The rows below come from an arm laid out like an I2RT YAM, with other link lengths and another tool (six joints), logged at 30 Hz.
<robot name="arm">
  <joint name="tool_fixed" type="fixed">
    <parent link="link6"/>
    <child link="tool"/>
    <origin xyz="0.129 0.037 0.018" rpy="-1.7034 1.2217 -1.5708"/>
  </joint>
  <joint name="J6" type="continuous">
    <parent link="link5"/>
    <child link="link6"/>
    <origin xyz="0.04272 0 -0.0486"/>
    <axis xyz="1 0 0"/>
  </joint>
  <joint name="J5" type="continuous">
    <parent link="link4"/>
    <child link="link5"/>
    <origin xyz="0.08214 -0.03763 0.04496"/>
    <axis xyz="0 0 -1"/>
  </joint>
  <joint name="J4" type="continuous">
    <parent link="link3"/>
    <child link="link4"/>
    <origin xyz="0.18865 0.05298 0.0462"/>
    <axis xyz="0 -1 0"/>
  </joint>
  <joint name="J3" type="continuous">
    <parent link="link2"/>
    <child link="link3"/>
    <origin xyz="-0.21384 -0.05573 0"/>
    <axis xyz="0 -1 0"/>
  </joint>
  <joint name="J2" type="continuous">
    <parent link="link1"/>
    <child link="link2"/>
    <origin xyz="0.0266 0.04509 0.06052"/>
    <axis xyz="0 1 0"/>
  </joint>
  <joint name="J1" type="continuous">
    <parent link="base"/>
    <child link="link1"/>
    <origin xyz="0 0 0.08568"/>
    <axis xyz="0 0 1"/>
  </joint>
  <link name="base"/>
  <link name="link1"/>
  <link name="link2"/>
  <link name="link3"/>
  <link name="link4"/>
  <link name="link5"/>
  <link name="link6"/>
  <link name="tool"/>
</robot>
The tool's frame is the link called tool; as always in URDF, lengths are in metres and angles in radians. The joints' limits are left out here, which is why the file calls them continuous.
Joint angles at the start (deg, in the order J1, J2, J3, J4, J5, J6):
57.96 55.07 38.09 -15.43 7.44 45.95
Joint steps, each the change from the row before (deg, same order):
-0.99 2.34 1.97 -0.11 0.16 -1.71
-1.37 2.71 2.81 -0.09 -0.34 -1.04
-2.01 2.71 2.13 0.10 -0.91 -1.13
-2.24 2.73 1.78 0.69 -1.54 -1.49
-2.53 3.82 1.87 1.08 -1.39 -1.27
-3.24 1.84 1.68 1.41 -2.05 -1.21
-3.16 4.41 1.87 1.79 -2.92 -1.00
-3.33 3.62 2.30 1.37 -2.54 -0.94
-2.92 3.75 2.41 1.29 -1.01 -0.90
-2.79 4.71 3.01 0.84 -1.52 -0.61
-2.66 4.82 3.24 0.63 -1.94 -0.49
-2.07 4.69 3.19 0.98 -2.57 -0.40
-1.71 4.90 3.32 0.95 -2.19 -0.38
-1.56 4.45 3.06 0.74 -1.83 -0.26
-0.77 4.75 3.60 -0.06 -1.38 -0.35
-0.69 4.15 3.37 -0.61 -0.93 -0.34
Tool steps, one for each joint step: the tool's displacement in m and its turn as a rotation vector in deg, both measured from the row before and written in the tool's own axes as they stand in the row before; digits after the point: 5 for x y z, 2 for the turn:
-0.00585 -0.00286 0.00474 1.13 0.24 -1.22
-0.01073 -0.00235 0.00481 0.78 -0.21 -0.33
-0.00745 -0.00652 0.00637 0.95 0.27 -0.06
-0.00693 -0.00653 0.00713 0.44 0.27 -0.25
-0.00538 -0.01071 0.01117 0.99 0.65 0.17
-0.01468 -0.01061 0.00299 0.23 -1.39 0.47
-0.00528 -0.01275 0.01321 -0.05 0.69 0.85
-0.01074 -0.01441 0.00874 0.17 -0.32 0.88
-0.01056 -0.01764 0.00906 1.34 -0.55 0.66
-0.00707 -0.01812 0.01279 0.93 0.33 1.10
-0.00610 -0.01741 0.01316 0.41 0.50 1.24
-0.00552 -0.01198 0.01321 -0.80 0.39 0.95
-0.00385 -0.01219 0.01426 -0.70 0.48 0.82
-0.00272 -0.01285 0.01260 -0.48 0.41 0.88
0.00102 -0.00962 0.01519 -0.52 1.11 0.59
0.00201 -0.01014 0.01307 -0.13 1.18 0.65

